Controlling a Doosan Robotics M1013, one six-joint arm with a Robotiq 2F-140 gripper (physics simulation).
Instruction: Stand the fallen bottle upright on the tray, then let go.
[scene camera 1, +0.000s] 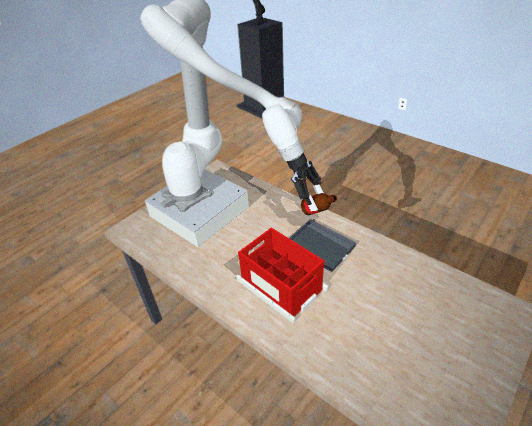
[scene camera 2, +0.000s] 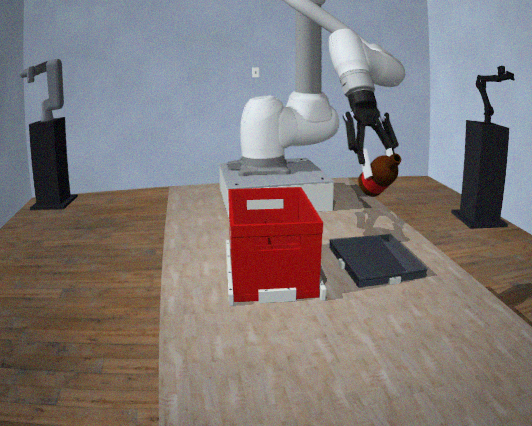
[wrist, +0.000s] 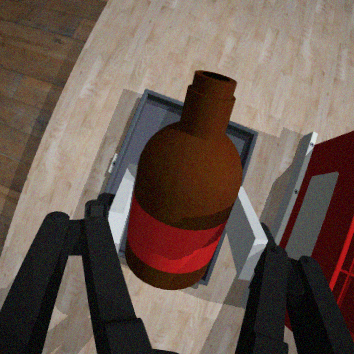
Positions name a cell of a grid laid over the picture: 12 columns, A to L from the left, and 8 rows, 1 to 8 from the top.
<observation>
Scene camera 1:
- my gripper: H4
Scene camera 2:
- my gripper: I4
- brown bottle: I4
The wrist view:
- my gripper: G5
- brown bottle: G4
</observation>
